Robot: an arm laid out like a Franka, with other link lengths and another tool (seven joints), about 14 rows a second.
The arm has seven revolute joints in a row. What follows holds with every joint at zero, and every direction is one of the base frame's.
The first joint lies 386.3 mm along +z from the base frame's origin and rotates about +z.
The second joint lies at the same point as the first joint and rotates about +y.
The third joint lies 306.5 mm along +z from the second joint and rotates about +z.
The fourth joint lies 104 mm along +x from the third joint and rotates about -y.
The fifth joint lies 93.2 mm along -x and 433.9 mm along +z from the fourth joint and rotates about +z.
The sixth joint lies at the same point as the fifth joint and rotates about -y.
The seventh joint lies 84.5 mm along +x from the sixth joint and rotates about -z.
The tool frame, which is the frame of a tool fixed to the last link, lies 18 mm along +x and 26 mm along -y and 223.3 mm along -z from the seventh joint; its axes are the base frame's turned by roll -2.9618, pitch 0 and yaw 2.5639 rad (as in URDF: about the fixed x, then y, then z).
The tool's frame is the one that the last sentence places.
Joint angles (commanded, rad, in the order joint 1, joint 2, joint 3, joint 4, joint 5, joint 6, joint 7), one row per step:
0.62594 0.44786 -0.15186 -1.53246 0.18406 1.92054 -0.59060
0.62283 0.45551 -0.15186 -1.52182 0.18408 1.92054 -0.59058
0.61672 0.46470 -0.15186 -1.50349 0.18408 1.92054 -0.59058
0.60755 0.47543 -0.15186 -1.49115 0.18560 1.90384 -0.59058
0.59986 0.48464 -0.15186 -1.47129 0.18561 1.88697 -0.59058
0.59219 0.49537 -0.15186 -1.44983 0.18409 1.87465 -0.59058
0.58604 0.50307 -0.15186 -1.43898 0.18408 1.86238 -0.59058
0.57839 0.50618 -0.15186 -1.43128 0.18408 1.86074 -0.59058
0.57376 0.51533 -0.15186 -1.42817 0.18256 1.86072 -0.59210
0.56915 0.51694 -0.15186 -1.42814 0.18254 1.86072 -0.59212
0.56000 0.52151 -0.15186 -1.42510 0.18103 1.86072 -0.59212
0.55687 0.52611 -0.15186 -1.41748 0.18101 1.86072 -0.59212
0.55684 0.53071 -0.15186 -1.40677 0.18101 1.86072 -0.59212
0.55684 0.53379 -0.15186 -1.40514 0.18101 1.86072 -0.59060
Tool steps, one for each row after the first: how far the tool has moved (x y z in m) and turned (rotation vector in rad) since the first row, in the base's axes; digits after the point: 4 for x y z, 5 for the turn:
0.0034 -0.0006 -0.0001 0.00052 -0.00316 -0.00244
0.0098 -0.0019 0.0028 0.00368 -0.01187 -0.00732
0.0119 -0.0076 -0.0005 -0.00222 0.00181 -0.01451
0.0155 -0.0111 0.0014 -0.00504 0.00717 -0.01909
0.0204 -0.0145 0.0035 -0.00751 0.00760 -0.02344
0.0221 -0.0182 0.0022 -0.01175 0.01554 -0.02757
0.0262 -0.0225 0.0037 -0.01064 0.01279 -0.03451
0.0280 -0.0258 -0.0017 -0.01550 0.01694 -0.03686
0.0295 -0.0291 -0.0029 -0.01636 0.01828 -0.04144
0.0332 -0.0355 -0.0048 -0.01876 0.01885 -0.04984
0.0358 -0.0366 -0.0043 -0.01797 0.01587 -0.05240
0.0382 -0.0351 -0.0021 -0.01585 0.01009 -0.05165
0.0384 -0.0351 -0.0036 -0.01699 0.01130 -0.05303

